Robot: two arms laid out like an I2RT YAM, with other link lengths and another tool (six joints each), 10 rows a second.
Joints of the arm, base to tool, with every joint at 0 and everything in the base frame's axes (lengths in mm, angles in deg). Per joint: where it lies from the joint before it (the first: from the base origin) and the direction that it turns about. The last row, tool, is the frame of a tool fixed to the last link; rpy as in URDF.
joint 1: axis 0 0 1 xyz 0.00 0.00 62.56
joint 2: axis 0 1 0 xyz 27.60 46.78 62.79
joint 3: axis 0 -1 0 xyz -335.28 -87.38 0.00
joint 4: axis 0 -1 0 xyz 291.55 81.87 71.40
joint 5: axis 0 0 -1 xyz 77.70 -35.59 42.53
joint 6: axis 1 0 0 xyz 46.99 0.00 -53.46
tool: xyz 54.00 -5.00 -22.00 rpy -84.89 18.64 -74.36
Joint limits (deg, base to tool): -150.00..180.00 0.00..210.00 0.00..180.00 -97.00..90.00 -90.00..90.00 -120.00..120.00
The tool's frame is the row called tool.
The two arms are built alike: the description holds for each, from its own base.
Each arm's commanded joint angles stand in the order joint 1, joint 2, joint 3, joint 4, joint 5, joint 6.
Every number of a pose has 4 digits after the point. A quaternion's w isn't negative.
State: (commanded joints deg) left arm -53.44 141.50 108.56 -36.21 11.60 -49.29; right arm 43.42 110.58 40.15 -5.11 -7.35 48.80
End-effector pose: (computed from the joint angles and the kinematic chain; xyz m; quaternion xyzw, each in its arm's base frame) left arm 0.3388 -0.5142 0.0665 -0.5411 0.8326 -0.1167 0.0185; right arm 0.2150 0.2472 0.0106 -0.5255 0.8079 0.1549 0.2174
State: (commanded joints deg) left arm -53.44 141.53 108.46 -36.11 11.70 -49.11; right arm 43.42 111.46 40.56 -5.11 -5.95 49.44
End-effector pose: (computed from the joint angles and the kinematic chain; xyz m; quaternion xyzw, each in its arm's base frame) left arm 0.3385 -0.5141 0.0657 -0.5396 0.8336 -0.1168 0.0180; right arm 0.2177 0.2467 0.0067 -0.5216 0.8131 0.1423 0.2160
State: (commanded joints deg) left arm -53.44 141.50 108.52 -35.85 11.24 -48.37; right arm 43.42 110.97 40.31 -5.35 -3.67 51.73
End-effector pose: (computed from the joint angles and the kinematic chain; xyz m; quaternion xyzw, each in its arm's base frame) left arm 0.3398 -0.5143 0.0661 -0.5350 0.8358 -0.1208 0.0237; right arm 0.2193 0.2437 0.0078 -0.5055 0.8251 0.1230 0.2203
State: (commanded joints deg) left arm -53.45 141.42 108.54 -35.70 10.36 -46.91; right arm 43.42 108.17 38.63 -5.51 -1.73 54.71
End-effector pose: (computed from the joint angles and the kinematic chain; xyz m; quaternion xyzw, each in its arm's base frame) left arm 0.3414 -0.5136 0.0664 -0.5259 0.8406 -0.1247 0.0345; right arm 0.2162 0.2373 0.0164 -0.4830 0.8372 0.1085 0.2326
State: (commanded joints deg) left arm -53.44 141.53 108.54 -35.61 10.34 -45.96; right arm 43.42 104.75 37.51 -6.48 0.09 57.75
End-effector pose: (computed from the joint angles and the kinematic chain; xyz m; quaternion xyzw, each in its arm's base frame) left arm 0.3416 -0.5133 0.0652 -0.5192 0.8445 -0.1260 0.0368; right arm 0.2147 0.2327 0.0293 -0.4588 0.8477 0.0964 0.2481
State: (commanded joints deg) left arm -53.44 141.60 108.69 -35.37 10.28 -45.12; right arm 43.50 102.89 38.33 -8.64 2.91 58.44
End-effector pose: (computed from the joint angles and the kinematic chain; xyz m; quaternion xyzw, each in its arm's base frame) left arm 0.3424 -0.5141 0.0653 -0.5131 0.8475 -0.1300 0.0394; right arm 0.2195 0.2313 0.0401 -0.4534 0.8496 0.0742 0.2590
